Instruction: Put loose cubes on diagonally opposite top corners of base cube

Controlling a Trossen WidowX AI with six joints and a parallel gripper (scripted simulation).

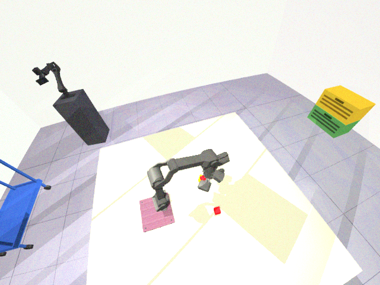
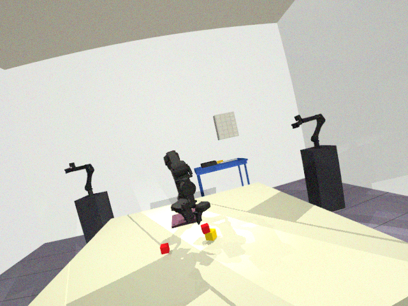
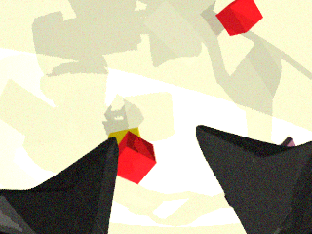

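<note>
Right now my gripper tip is 80 mm above the yellow base cube, 60 mm to the right of it and 30 mm past it.
</note>
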